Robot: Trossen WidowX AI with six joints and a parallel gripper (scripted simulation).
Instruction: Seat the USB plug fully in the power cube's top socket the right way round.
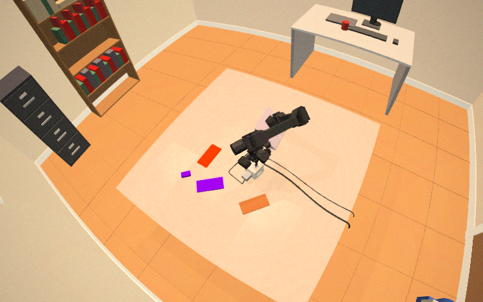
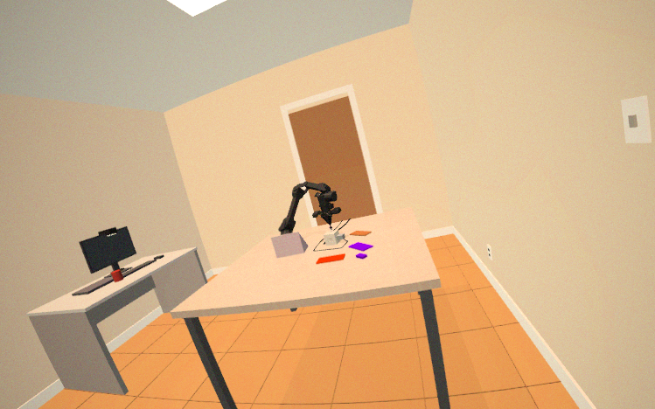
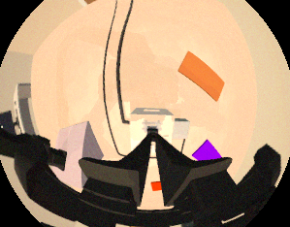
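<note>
Right now the USB plug is 2 cm below my gripper tip.
</note>
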